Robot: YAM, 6 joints.
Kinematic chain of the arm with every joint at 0, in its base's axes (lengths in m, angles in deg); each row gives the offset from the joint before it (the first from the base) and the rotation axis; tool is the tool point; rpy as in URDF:
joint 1: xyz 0 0 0.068 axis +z
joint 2: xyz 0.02 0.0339 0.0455 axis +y
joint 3: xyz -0.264 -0.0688 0 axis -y
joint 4: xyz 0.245 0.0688 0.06 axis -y
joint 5: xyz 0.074 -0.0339 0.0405 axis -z
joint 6: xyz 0.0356 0 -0.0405 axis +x
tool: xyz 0 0 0 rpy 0 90 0
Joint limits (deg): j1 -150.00..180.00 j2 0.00..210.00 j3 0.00..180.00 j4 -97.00..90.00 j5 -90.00..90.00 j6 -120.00..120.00
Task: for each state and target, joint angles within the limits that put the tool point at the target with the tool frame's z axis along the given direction. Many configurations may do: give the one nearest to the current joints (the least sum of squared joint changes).
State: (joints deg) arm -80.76 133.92 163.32 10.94 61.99 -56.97
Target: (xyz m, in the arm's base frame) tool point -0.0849 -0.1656 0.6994 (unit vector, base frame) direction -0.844 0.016 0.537
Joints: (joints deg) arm -108.27 108.11 174.83 -1.63 53.71 -56.97
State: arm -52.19 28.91 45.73 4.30 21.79 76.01
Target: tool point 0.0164 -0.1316 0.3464 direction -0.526 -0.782 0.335
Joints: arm -71.30 32.37 28.25 34.47 48.49 76.01
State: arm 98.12 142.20 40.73 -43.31 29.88 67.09
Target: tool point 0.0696 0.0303 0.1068 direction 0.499 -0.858 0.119
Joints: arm 49.58 125.45 16.32 -90.73 69.48 67.09
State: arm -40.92 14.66 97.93 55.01 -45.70 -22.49
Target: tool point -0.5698 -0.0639 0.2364 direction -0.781 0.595 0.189
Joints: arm 8.92 0.12 144.03 20.53 -45.16 -22.49
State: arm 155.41 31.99 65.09 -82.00 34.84 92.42
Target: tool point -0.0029 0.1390 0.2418 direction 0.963 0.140 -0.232
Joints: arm 105.50 68.99 45.08 -93.92 74.80 92.42
